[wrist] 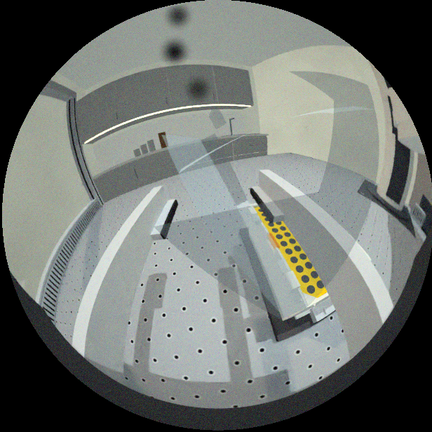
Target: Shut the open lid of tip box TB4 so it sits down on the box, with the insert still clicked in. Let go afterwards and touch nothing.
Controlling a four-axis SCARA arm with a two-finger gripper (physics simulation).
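The tip box TB4 (pixel 267 272) stands right of centre in the wrist view, a pale box on a dark base, seen at an angle. Its yellow insert (pixel 293 259) with dark holes sits in the top; an orange clip shows at its left edge. Whether the insert is clicked in all round cannot be told. The see-through lid (pixel 195 175) is raised and tilted, very near the camera, and overlaps much of the view; its exact angle is hard to read. My gripper (pixel 215 212) is shut at its narrow setting, with nothing held. Its right finger overlaps the box's far end; contact cannot be told.
A perforated deck (pixel 200 330) with round holes lies below. Grey cabinets (pixel 150 87) and a counter stand at the back. A dark device (pixel 400 172) stands at the far right edge, and a ribbed grille (pixel 62 265) runs along the left.
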